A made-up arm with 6 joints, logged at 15 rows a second.
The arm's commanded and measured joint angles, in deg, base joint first. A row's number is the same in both.
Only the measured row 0 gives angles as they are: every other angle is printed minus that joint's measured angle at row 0.
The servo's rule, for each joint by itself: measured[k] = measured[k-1] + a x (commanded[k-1-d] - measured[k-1]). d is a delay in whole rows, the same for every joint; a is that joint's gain. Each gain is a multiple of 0.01, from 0.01 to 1. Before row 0 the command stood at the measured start. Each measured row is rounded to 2 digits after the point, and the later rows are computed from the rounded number. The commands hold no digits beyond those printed.
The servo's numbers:
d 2
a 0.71 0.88 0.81 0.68 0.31 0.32
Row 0, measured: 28.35, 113.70, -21.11, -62.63, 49.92, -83.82
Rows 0 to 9, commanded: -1.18, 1.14, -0.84, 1.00, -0.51, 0.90; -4.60, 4.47, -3.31, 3.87, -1.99, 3.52; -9.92, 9.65, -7.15, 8.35, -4.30, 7.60; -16.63, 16.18, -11.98, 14.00, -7.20, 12.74; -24.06, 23.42, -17.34, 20.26, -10.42, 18.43; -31.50, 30.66, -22.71, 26.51, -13.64, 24.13; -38.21, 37.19, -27.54, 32.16, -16.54, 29.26; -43.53, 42.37, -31.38, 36.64, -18.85, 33.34; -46.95, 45.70, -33.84, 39.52, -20.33, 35.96; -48.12, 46.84, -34.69, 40.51, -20.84, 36.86
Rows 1 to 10, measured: 0.00, 0.00, 0.00, 0.00, 0.00, 0.00; 0.00, 0.00, 0.00, 0.00, 0.00, 0.00; -0.84, 1.00, -0.68, 0.68, -0.16, 0.29; -3.51, 4.05, -2.81, 2.85, -0.73, 1.32; -8.06, 8.98, -6.33, 6.59, -1.84, 3.33; -14.14, 15.32, -10.91, 11.63, -3.50, 6.34; -21.18, 22.45, -16.12, 17.50, -5.65, 10.21; -28.51, 29.67, -21.46, 23.63, -8.13, 14.66; -35.40, 36.29, -26.38, 29.43, -10.74, 19.33; -41.17, 41.64, -30.43, 34.33, -13.25, 23.81
